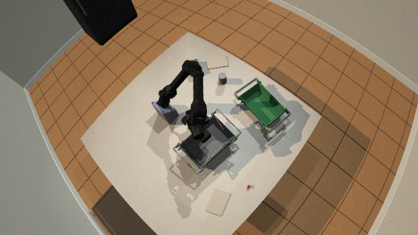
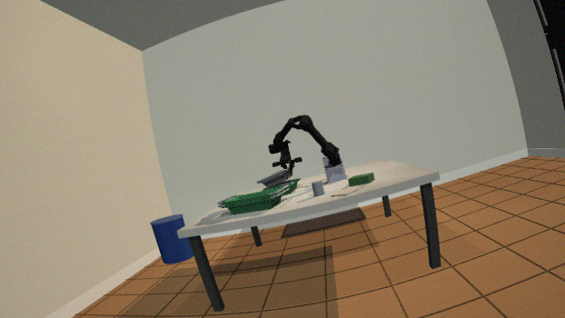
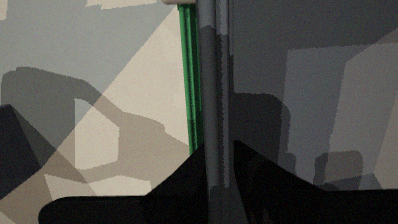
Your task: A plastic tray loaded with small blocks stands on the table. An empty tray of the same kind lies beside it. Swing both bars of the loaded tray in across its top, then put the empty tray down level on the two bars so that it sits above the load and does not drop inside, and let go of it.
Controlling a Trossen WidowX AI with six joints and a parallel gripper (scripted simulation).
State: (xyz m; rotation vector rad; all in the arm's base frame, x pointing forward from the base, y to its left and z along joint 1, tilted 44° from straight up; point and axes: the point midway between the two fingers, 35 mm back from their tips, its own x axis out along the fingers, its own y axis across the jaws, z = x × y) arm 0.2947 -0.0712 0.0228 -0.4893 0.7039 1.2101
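My gripper tip is now 80 mm short of the grey tray, 20 mm to the left of it and 20 mm below it. From my gripper tip the other things lie so: green block 350 mm behind, 420 mm to the left, 80 mm below; grey cylinder 110 mm behind, 430 mm to the left, 70 mm below; red block 410 mm ahead, 100 mm to the right, 100 mm below.
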